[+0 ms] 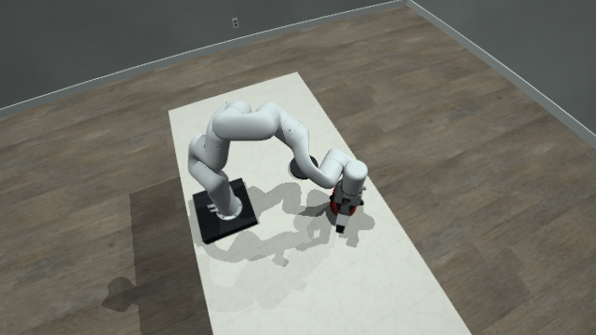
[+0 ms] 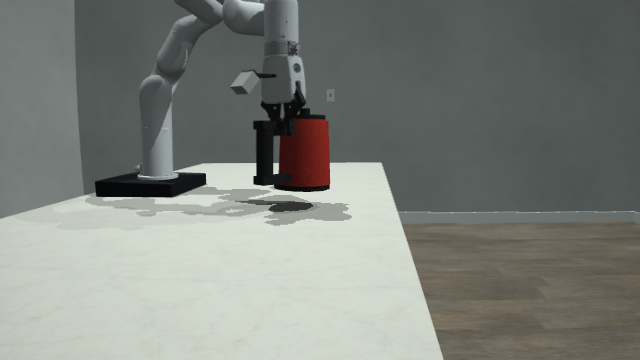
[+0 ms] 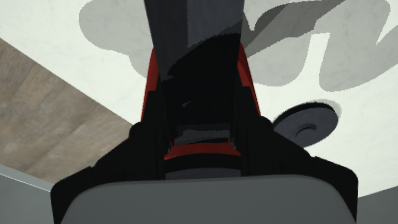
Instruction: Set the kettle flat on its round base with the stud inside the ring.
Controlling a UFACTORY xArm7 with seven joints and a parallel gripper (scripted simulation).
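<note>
My gripper is now 50 mm above the red kettle, 30 mm to the right of it and 10 mm short of it. The rest, counted from my hand: round black base (340 mm to the left, 180 mm below, 100 mm behind).
</note>
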